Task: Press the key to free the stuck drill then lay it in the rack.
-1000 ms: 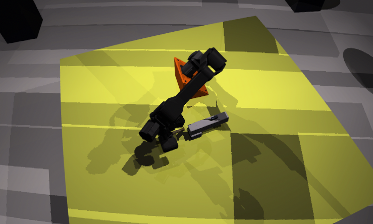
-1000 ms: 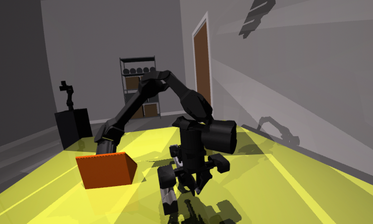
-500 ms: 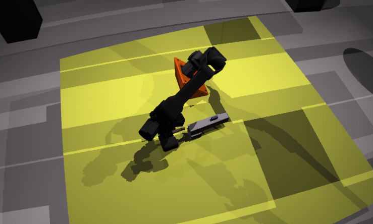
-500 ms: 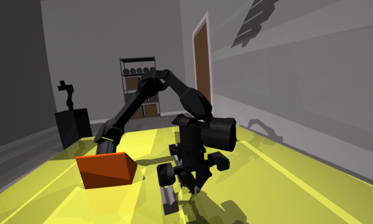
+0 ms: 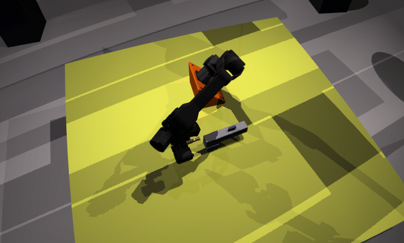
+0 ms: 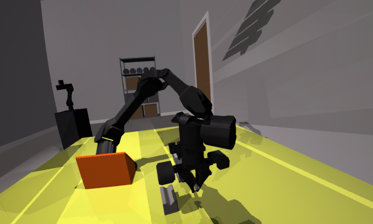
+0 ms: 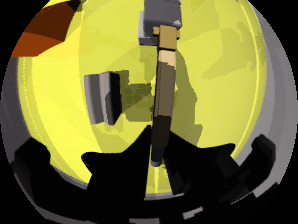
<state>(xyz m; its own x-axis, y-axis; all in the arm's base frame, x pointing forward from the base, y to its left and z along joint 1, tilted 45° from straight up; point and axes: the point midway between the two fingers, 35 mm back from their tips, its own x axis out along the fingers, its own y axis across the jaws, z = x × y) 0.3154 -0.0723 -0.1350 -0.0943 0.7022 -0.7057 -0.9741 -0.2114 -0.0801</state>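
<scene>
My gripper tip is 1 cm past the drill, 4 cm to the right of it and 3 cm below it. Round my gripper tip: dark key (5 cm behind, 23 cm to the left); grey v-grooved rack (8 cm behind, 1 cm to the left, 3 cm below); grey housing block (4 cm behind, 19 cm to the left, 1 cm below).
</scene>
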